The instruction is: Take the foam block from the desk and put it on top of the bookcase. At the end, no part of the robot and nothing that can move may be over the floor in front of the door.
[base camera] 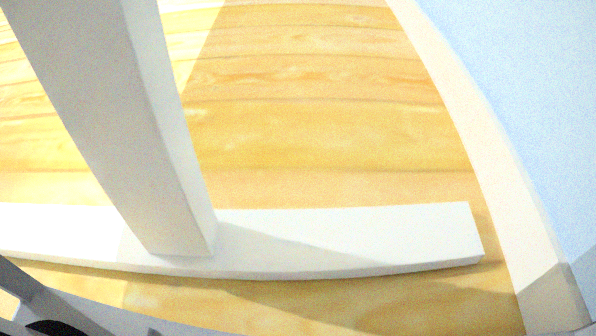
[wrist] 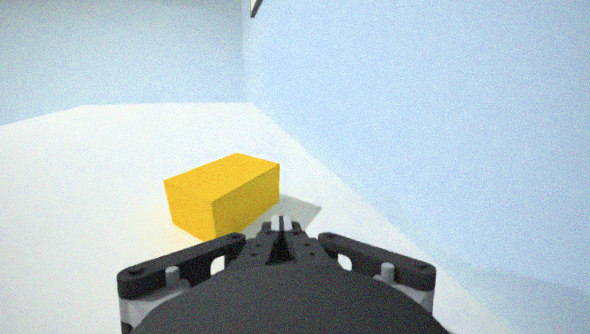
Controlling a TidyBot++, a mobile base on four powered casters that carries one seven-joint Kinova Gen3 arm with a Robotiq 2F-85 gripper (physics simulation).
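Frame: origin at the arm's base, x ahead, y down, z left, level; metres.
Seen in the pictures: gripper, fingertip midpoint: (wrist: 280, 227).
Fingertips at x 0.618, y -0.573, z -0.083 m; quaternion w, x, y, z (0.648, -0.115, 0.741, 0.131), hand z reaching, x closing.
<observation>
Pixels of each thing's middle, then the offset from my fingertips to it. "*": a spot on its surface instead. Level surfaces: height alone.
- yellow foam block, body centre: (wrist: 228, 192) dz +0.044, dx +0.057, dy -0.003 m
- white desk top, its level: dy +0.020 m
- dark-edged object, surface spot: (wrist: 255, 7) * dz -0.023, dx +1.204, dy -0.457 m
- white upright leg, surface spot: (base camera: 115, 125) * dz +0.217, dx -0.374, dy +0.755 m
- wooden floor, its level: dy +0.970 m
The yellow foam block (wrist: 222, 192) lies on the white desk top (wrist: 80, 165) in the wrist view, left of the middle, turned at an angle, with its shadow to its right. My gripper (wrist: 280, 227) is shut with nothing between its fingertips. In the wrist view its tips appear just to the right of the block's near end and in front of it; a gap to the block shows, but its depth is hard to tell. The bookcase and the door do not show in either view.
In the wrist view a blue wall (wrist: 425, 125) runs along the desk's right edge, and a dark-edged object (wrist: 255, 7) hangs at the top. In the base camera view a white upright leg (base camera: 115, 125) stands on a white foot bar (base camera: 310, 240) over the wooden floor (base camera: 320, 135), beside a skirting board (base camera: 480, 150).
</observation>
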